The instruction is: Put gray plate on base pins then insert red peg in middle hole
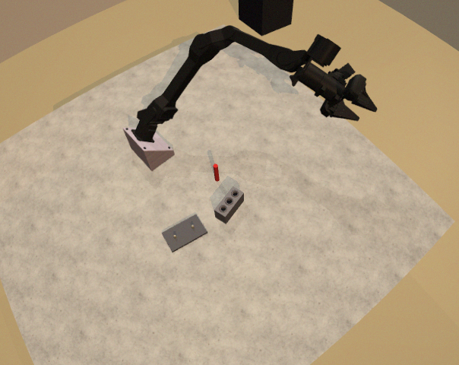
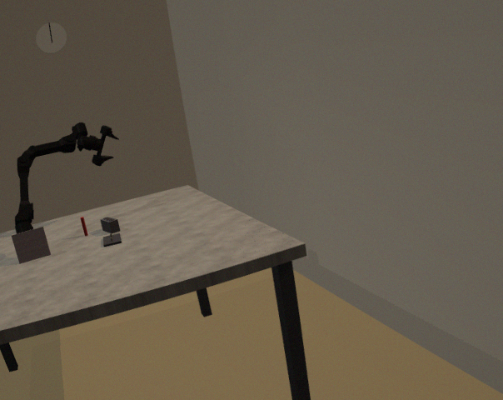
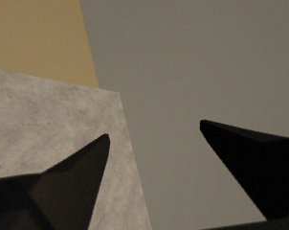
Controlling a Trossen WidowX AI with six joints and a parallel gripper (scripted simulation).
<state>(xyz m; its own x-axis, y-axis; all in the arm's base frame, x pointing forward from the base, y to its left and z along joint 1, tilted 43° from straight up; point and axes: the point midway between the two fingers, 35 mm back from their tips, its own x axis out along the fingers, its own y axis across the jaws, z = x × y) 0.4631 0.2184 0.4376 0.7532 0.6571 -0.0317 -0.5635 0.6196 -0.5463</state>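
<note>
The gray plate lies 120 mm behind my gripper tip, 370 mm to the right of it and 260 mm below it. Also, from my gripper tip: gray base (130 mm behind, 520 mm to the right, 290 mm below); red peg (230 mm behind, 340 mm to the right, 260 mm below).
</note>
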